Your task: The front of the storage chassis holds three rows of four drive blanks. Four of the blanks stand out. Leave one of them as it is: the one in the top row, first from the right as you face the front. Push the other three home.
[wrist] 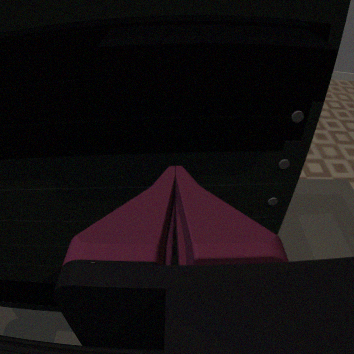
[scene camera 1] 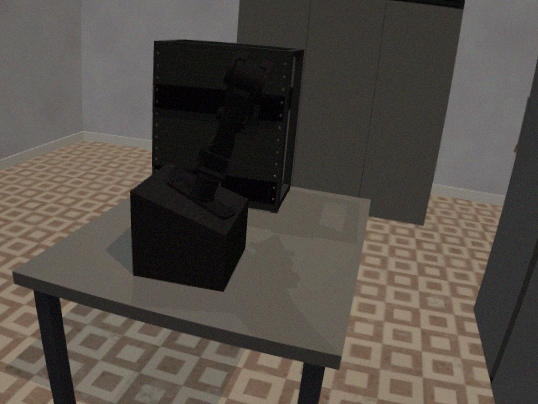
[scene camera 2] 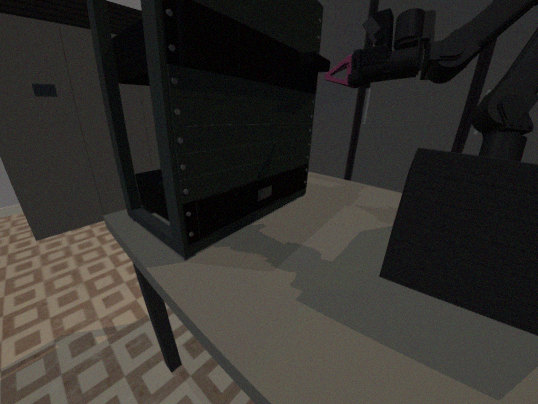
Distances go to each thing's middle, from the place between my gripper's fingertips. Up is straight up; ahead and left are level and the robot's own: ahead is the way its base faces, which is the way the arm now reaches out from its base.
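You'd find my gripper 17 cm short of the rack (scene camera 2: 260, 72), 19 cm to the right of it, and 8 cm above it.
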